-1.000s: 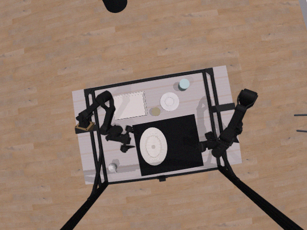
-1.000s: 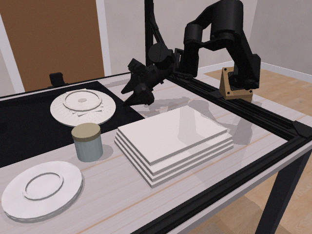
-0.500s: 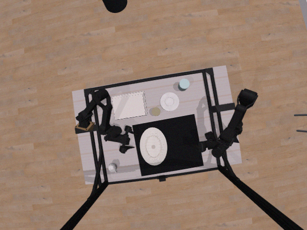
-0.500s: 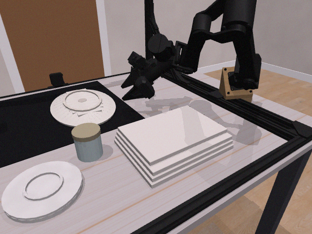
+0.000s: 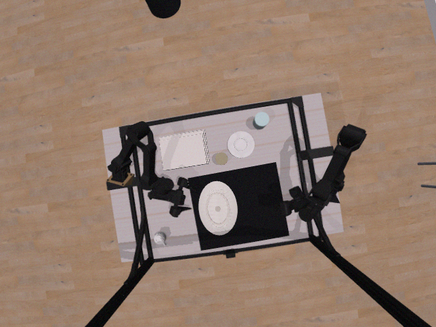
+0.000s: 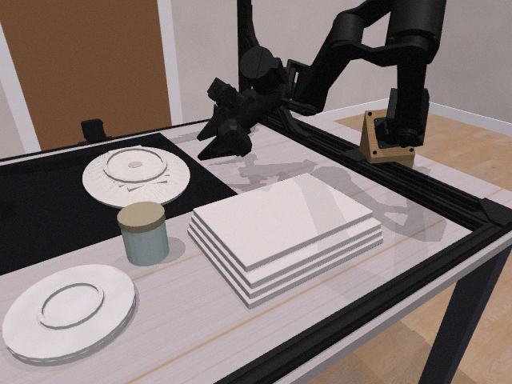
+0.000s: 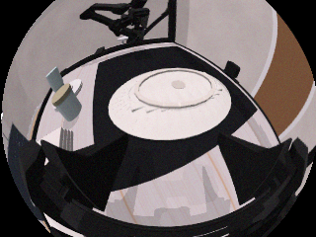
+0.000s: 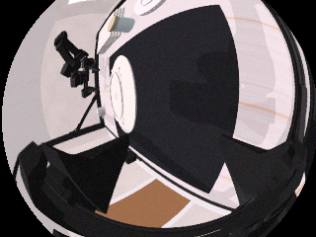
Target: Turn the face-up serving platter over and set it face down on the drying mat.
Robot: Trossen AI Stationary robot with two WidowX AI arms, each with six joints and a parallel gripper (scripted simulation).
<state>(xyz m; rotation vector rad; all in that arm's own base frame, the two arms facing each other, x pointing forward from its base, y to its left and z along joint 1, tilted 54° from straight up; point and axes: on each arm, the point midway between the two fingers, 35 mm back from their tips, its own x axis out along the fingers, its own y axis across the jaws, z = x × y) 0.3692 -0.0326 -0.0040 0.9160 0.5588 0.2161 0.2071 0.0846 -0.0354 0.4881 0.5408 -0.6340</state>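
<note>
The tan-lidded jar is 21 cm ahead of my left hand, 15 cm to the right of it and 5 cm below it. Round my left hand: white board 24 cm ahead, 6 cm below, 5 cm to the left; then white oval serving platter 15 cm to the right, 6 cm below, 5 cm behind; then black drying mat 26 cm to the right, 8 cm below, 3 cm behind.
</note>
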